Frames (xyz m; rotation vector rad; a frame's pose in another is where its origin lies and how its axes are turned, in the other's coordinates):
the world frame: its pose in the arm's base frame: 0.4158 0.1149 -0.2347 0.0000 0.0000 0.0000
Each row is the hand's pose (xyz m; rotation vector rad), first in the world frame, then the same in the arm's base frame.
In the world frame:
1: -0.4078 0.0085 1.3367 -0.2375 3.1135 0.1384
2: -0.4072 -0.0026 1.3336 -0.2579 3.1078 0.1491
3: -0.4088 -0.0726 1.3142 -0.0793 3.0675 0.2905
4: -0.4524 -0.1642 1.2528 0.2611 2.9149 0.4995
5: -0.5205 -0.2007 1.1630 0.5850 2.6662 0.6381
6: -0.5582 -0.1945 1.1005 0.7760 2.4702 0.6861
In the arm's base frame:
1: 0.0080 0.1234 1.1020 -0.2375 3.1135 0.1384
2: 0.0086 0.1123 1.0989 -0.2579 3.1078 0.1491
3: 0.0070 0.0423 1.0795 -0.0793 3.0675 0.2905
4: -0.0366 -0.0493 1.0181 0.2611 2.9149 0.4995
5: -0.1047 -0.0858 0.9283 0.5850 2.6662 0.6381
6: -0.1424 -0.0796 0.8658 0.7760 2.4702 0.6861

